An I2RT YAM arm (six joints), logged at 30 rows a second.
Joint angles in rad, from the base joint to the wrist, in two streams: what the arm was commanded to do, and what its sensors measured. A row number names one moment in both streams.
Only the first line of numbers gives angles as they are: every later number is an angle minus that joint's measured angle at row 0.
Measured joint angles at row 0: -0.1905, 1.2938, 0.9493, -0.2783, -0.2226, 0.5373
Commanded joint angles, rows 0 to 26: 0.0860, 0.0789, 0.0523, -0.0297, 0.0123, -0.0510; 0.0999, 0.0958, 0.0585, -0.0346, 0.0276, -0.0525; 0.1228, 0.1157, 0.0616, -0.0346, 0.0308, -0.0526; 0.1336, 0.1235, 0.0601, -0.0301, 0.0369, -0.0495; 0.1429, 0.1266, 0.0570, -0.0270, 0.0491, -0.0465; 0.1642, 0.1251, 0.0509, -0.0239, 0.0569, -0.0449; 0.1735, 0.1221, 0.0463, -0.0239, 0.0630, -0.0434; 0.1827, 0.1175, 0.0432, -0.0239, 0.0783, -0.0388; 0.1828, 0.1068, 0.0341, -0.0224, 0.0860, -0.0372; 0.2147, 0.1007, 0.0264, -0.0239, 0.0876, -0.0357; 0.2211, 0.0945, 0.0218, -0.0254, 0.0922, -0.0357; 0.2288, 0.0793, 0.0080, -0.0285, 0.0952, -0.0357; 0.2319, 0.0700, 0.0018, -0.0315, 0.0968, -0.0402; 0.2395, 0.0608, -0.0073, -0.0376, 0.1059, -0.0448; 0.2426, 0.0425, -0.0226, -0.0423, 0.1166, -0.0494; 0.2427, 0.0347, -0.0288, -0.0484, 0.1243, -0.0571; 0.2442, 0.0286, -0.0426, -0.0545, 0.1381, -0.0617; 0.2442, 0.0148, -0.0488, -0.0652, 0.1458, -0.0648; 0.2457, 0.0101, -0.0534, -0.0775, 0.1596, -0.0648; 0.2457, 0.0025, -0.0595, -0.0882, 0.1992, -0.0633; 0.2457, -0.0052, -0.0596, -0.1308, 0.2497, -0.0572; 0.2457, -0.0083, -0.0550, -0.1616, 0.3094, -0.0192; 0.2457, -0.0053, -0.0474, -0.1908, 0.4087, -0.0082; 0.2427, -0.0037, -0.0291, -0.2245, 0.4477, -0.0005; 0.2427, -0.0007, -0.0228, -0.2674, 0.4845, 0.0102; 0.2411, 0.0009, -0.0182, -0.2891, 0.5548, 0.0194; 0.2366, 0.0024, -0.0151, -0.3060, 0.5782, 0.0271
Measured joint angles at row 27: 0.2399, 0.0271, -0.0523, -0.2064, 0.3750, -0.0103
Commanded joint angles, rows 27 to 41: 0.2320, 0.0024, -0.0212, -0.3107, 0.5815, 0.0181; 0.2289, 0.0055, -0.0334, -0.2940, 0.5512, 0.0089; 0.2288, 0.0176, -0.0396, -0.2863, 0.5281, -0.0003; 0.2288, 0.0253, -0.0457, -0.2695, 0.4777, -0.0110; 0.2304, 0.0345, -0.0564, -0.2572, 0.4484, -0.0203; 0.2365, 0.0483, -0.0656, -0.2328, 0.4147, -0.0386; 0.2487, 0.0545, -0.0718, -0.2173, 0.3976, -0.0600; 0.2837, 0.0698, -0.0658, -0.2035, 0.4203, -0.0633; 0.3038, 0.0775, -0.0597, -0.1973, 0.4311, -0.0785; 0.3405, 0.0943, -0.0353, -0.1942, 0.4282, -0.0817; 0.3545, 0.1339, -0.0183, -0.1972, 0.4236, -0.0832; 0.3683, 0.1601, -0.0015, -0.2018, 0.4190, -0.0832; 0.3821, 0.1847, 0.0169, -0.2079, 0.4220, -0.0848; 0.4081, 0.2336, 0.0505, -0.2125, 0.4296, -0.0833; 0.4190, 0.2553, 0.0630, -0.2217, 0.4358, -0.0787
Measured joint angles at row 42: 0.3776, 0.1934, -0.0168, -0.2346, 0.4284, -0.0637
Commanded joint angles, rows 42 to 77: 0.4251, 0.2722, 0.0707, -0.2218, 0.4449, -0.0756; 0.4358, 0.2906, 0.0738, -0.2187, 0.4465, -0.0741; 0.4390, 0.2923, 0.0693, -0.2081, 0.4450, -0.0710; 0.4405, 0.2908, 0.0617, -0.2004, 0.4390, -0.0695; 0.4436, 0.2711, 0.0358, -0.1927, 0.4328, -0.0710; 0.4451, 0.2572, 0.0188, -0.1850, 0.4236, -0.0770; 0.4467, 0.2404, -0.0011, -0.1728, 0.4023, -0.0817; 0.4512, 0.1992, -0.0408, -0.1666, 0.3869, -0.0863; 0.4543, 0.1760, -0.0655, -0.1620, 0.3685, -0.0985; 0.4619, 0.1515, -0.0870, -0.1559, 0.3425, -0.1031; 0.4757, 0.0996, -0.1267, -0.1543, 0.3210, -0.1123; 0.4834, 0.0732, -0.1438, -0.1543, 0.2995, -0.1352; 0.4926, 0.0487, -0.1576, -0.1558, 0.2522, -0.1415; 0.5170, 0.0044, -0.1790, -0.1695, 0.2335, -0.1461; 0.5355, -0.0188, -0.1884, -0.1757, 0.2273, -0.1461; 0.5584, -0.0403, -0.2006, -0.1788, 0.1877, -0.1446; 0.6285, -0.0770, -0.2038, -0.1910, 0.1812, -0.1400; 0.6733, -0.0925, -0.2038, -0.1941, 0.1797, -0.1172; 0.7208, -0.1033, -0.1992, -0.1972, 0.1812, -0.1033; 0.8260, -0.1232, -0.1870, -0.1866, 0.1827, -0.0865; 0.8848, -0.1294, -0.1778, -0.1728, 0.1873, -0.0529; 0.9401, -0.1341, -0.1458, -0.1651, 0.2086, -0.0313; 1.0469, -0.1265, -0.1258, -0.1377, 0.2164, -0.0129; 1.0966, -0.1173, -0.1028, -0.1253, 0.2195, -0.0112; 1.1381, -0.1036, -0.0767, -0.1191, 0.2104, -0.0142; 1.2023, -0.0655, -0.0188, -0.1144, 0.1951, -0.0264; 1.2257, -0.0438, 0.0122, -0.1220, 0.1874, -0.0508; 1.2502, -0.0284, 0.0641, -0.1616, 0.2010, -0.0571; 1.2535, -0.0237, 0.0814, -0.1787, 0.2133, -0.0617; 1.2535, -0.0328, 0.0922, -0.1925, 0.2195, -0.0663; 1.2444, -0.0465, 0.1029, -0.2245, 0.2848, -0.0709; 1.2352, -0.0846, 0.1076, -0.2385, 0.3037, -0.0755; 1.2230, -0.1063, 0.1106, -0.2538, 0.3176, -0.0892; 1.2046, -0.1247, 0.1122, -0.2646, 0.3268, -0.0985; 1.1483, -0.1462, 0.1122, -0.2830, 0.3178, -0.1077; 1.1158, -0.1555, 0.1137, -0.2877, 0.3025, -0.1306
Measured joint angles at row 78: 1.2001, -0.0885, 0.0690, -0.2300, 0.2621, -0.0816
